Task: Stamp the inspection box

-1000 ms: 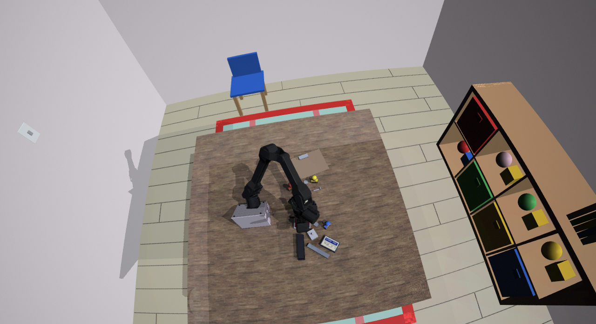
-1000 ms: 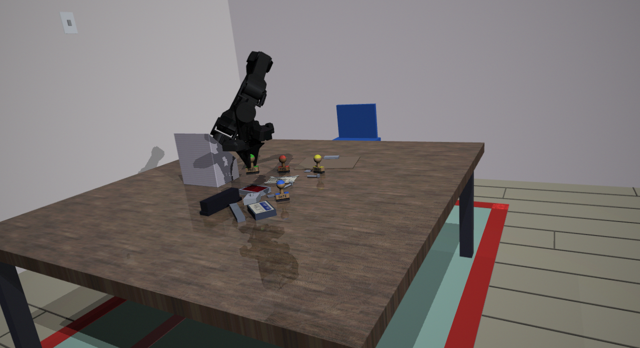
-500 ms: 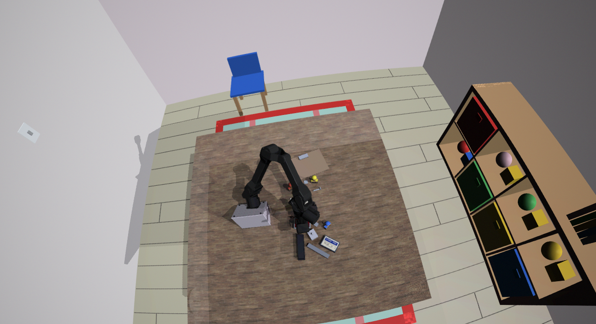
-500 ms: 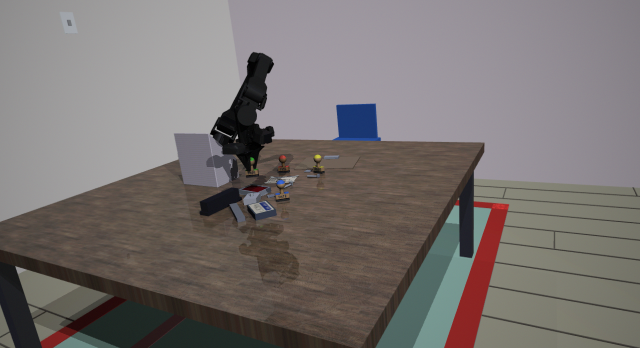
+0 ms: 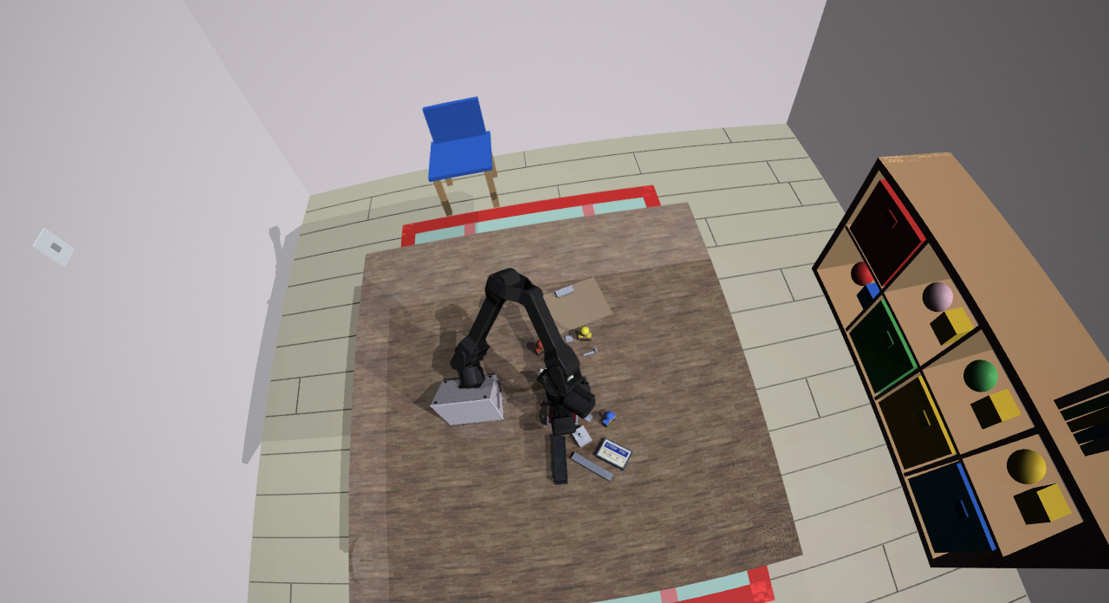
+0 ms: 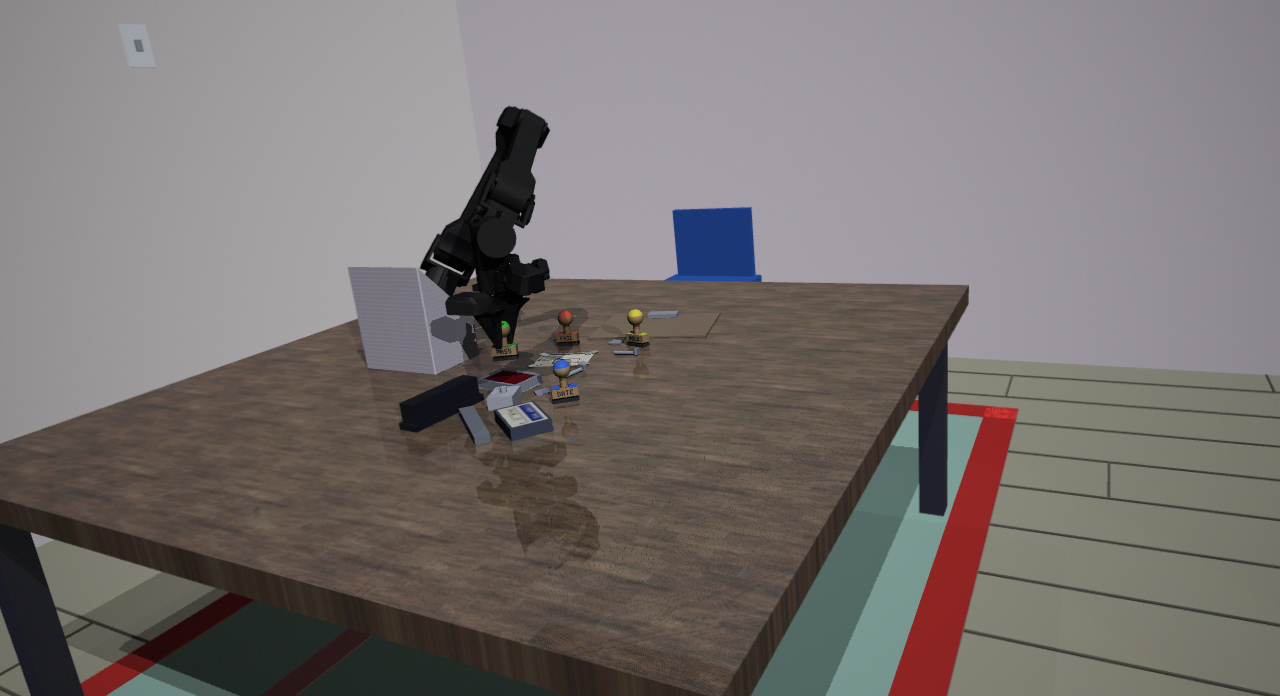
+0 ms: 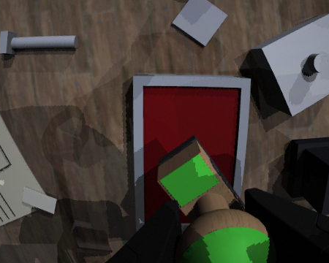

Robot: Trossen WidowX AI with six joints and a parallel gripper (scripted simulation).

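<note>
My gripper tip is now 70 mm above the red ink pad. From my gripper tip the other things lie so: small grey block 60 mm to the right, 50 mm below, 50 mm ahead; green-knobbed PASS stamp right at my gripper tip; blue-knob stamp 130 mm ahead, 50 mm below, 20 mm to the right.
</note>
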